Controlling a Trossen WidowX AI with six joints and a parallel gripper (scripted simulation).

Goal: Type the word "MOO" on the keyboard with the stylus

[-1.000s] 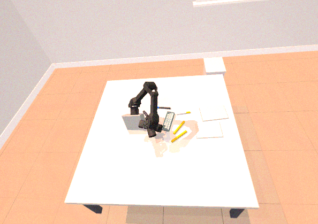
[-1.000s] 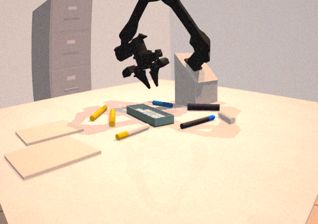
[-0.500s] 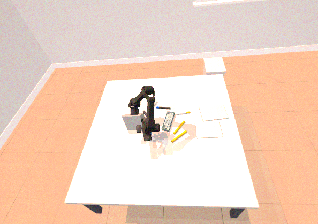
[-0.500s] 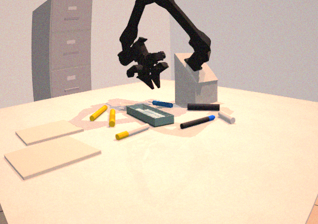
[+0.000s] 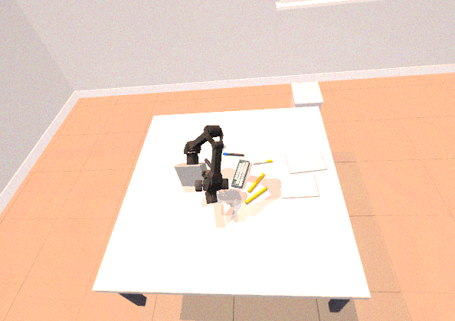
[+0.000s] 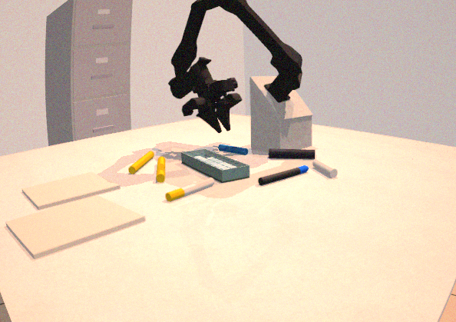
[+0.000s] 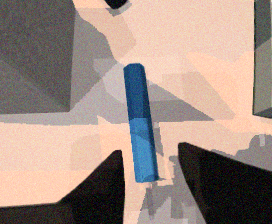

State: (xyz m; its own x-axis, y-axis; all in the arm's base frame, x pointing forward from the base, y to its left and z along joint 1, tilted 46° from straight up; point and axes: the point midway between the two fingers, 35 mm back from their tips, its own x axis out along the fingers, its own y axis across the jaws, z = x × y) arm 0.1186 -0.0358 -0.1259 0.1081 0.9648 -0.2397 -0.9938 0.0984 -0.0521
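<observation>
My gripper tip is 10 mm to the left of the stylus and 50 mm above it. Also, from my gripper tip: white cylinder (40 mm ahead, 330 mm to the left, 40 mm below); then black bar (30 mm behind, 190 mm to the left, 40 mm below); then blue-capped pen (100 mm ahead, 280 mm to the left, 50 mm below).
</observation>
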